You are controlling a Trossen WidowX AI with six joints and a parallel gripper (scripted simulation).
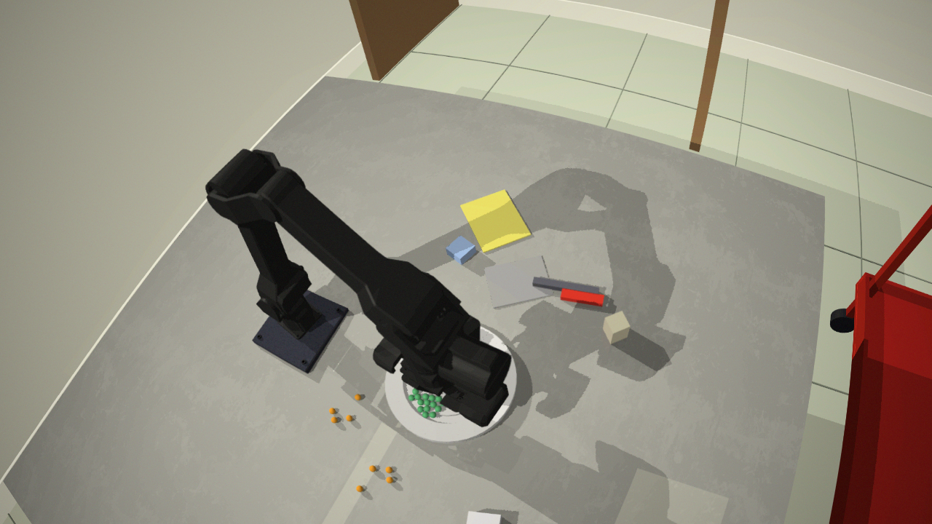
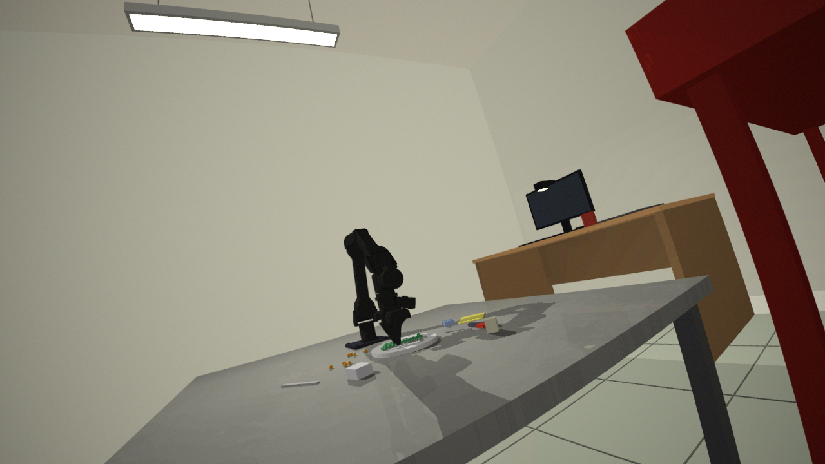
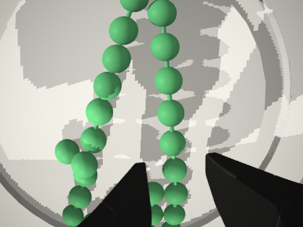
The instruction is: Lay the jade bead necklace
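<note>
Right now the inner disc is 2 cm behind my gripper tip, 2 cm to the left of it and 1 cm below it. From my gripper tip the other things lie so: grey sheet (3 cm behind, 23 cm to the left, 2 cm below); red bar (6 cm ahead, 26 cm to the left, 1 cm below); bead board (2 cm behind, 2 cm to the left, 1 cm below).
</note>
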